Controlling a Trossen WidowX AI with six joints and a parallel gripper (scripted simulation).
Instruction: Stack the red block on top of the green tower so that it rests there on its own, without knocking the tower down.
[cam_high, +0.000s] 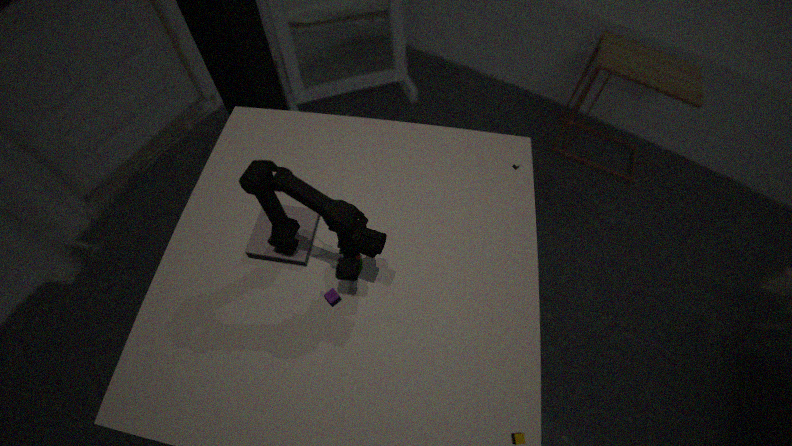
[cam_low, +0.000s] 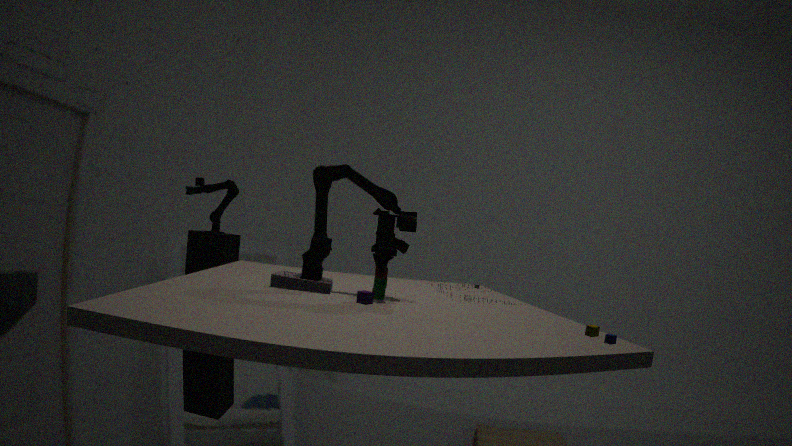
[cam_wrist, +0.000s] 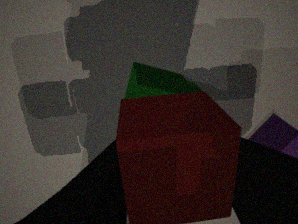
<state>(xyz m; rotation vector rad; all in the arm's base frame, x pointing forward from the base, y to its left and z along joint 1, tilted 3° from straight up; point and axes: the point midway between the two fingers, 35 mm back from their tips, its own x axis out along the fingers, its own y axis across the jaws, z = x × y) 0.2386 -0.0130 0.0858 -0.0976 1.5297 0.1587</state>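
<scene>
Right now my gripper tip is 1 cm below the red block. Also, from my gripper tip: grey ball: 7 cm below, 6 cm behind, 2 cm to the left; purple block: 11 cm to the right, 6 cm below, 4 cm behind; yellow block: 59 cm ahead, 38 cm to the right, 7 cm below.
</scene>
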